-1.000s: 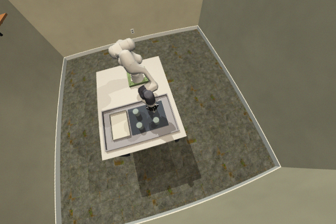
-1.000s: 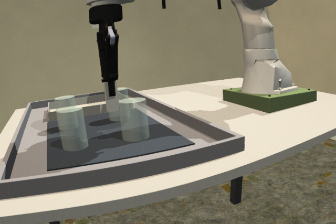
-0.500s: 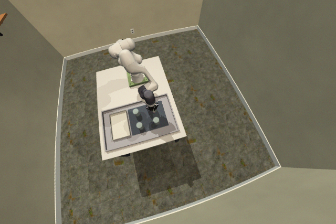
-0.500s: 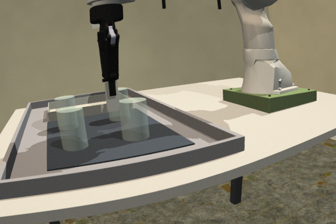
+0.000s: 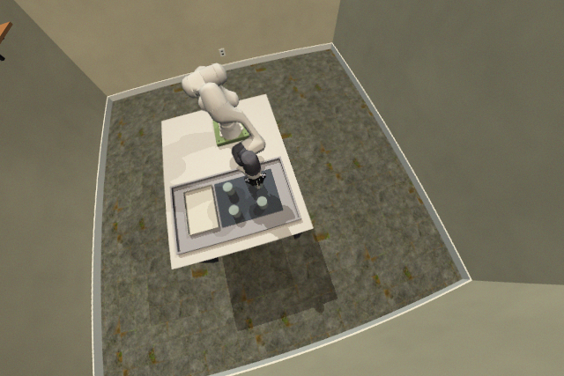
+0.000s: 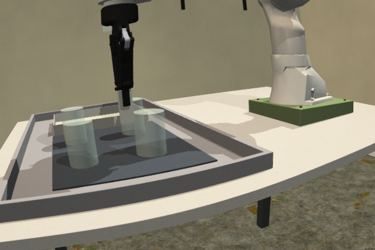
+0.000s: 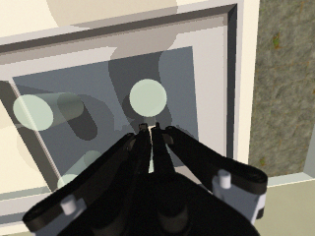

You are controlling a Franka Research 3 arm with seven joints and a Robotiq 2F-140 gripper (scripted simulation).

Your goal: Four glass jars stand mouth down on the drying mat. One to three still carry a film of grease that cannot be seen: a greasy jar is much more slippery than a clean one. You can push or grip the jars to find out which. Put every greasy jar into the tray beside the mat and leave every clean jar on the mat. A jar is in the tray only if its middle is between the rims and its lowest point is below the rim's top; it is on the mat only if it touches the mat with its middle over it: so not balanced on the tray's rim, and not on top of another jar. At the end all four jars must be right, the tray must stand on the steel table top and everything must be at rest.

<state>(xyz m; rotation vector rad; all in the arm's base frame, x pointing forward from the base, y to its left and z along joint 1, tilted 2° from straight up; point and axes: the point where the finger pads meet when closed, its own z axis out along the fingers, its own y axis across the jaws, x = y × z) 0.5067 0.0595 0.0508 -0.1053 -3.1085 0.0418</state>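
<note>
Now: the dark mat 10 mm ahead of my hand, 90 mm to the right of it and 110 mm below it. Round my hand: cream tray: 10 mm behind, 410 mm to the right, 100 mm below.
</note>
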